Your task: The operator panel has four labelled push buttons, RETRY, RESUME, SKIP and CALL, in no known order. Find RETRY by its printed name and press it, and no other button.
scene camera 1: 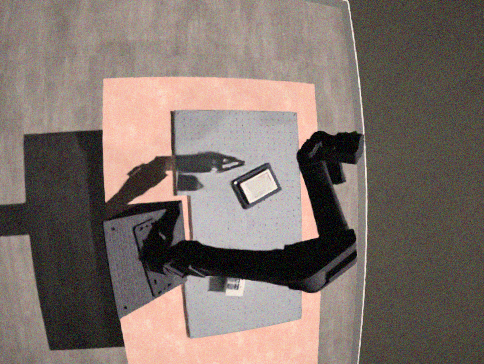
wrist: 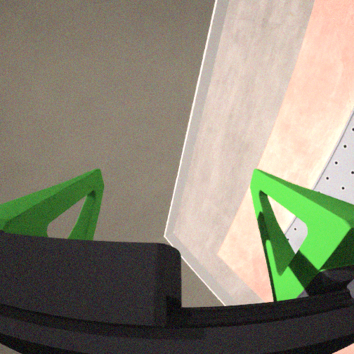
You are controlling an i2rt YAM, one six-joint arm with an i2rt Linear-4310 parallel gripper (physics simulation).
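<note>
The operator panel is a small pale block with dark markings. It lies on the grey perforated board below the arm's long link in the scene view. Most of it is hidden by the arm, and no printed names or single buttons can be read. The panel does not show in the wrist view. My gripper is open, with two green fingers wide apart and no object between them. In the scene view the dark gripper end is at the right, over the table's right edge, high and well away from the panel; its fingertips cannot be made out there.
A black-framed device with a cream face lies tilted on the grey perforated board. A pink mat lies under the board. The dark base plate is at the left. The arm's shadow falls across the board and mat.
</note>
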